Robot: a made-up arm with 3 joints.
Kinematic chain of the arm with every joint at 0, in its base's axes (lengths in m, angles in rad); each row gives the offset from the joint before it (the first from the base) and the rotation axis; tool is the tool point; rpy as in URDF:
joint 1: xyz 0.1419 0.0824 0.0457 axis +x
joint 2: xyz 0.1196 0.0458 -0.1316 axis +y
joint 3: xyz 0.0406 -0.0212 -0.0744 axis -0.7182 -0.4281 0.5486
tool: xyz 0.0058 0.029 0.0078 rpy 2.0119 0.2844 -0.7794
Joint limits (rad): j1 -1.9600..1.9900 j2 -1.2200..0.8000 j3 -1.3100..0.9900
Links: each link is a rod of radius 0.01 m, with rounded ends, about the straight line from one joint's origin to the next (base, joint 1, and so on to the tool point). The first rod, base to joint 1, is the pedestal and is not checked.
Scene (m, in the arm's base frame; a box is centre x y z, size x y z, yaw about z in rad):
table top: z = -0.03
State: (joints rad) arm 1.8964 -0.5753 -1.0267
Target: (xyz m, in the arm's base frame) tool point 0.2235 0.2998 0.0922
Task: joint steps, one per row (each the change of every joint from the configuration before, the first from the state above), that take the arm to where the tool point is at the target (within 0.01 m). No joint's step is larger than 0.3 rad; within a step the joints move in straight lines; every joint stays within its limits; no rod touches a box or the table.
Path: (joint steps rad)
1: -0.0496 0.1930 0.2794
2: -0.0495 0.1929 0.2793
3: -0.0496 0.1930 0.2794
4: -0.0495 0.1930 0.2794
5: -0.0496 0.1929 0.2793
6: -0.0495 0.1930 0.2794
7: -0.0496 0.1930 0.2794

